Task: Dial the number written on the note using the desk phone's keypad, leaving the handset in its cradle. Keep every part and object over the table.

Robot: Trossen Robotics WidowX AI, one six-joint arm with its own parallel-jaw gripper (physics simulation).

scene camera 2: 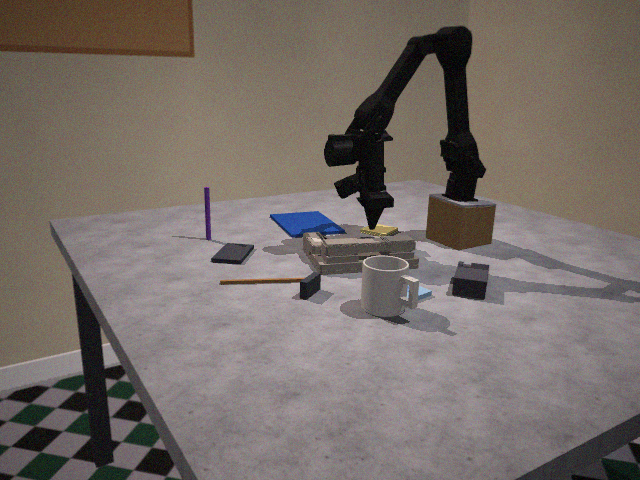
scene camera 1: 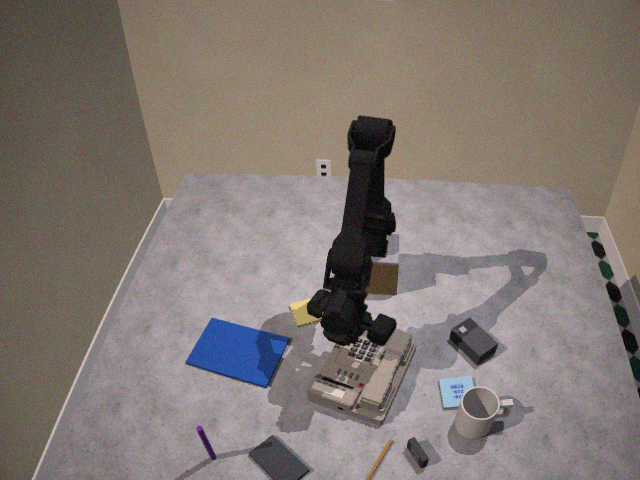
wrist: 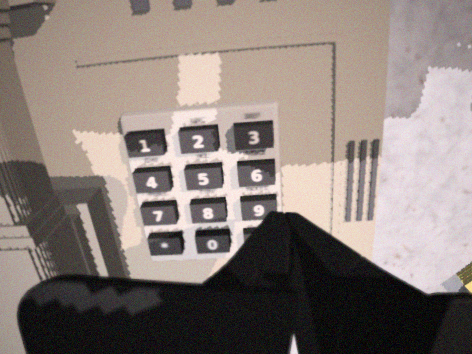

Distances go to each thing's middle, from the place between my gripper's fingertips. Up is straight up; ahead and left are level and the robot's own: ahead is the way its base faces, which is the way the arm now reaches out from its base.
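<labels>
The 6 key (wrist: 251,173) is 1 cm ahead of my hand, 1 cm to the left of it and 2 cm below it. Counting from my hand again, there's the 5 key (wrist: 207,176), 1 cm ahead, 2 cm to the left and 2 cm below, and the 3 key (wrist: 259,135), which is 2 cm ahead and 2 cm below. The 9 key (wrist: 252,207) is 1 cm behind my hand, 1 cm to the left and 2 cm below.
</labels>
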